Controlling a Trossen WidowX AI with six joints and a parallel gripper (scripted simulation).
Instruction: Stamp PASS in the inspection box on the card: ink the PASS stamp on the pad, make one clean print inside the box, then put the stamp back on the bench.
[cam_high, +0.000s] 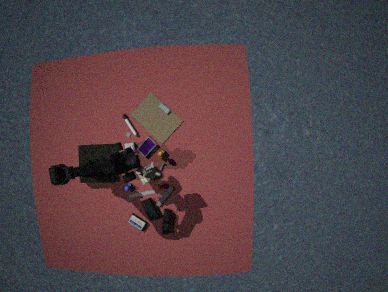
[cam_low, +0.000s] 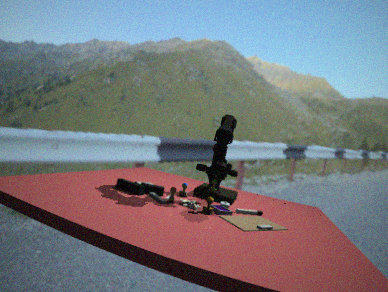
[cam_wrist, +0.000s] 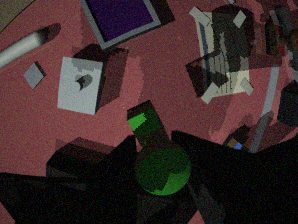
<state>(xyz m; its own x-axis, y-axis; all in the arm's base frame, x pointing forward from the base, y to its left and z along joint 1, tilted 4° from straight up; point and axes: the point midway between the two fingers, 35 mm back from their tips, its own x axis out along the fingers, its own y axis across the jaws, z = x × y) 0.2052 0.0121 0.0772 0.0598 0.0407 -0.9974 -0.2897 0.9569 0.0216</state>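
Now: the white inspection card 90 mm ahead of my gripper tip, 80 mm to the right of it and 80 mm below it. Round my gripper tip: green-knobbed PASS stamp right at my gripper tip; purple ink pad 100 mm ahead, 70 mm below, 60 mm to the left; blue-knobbed stamp 140 mm to the right, 50 mm below, 30 mm behind.
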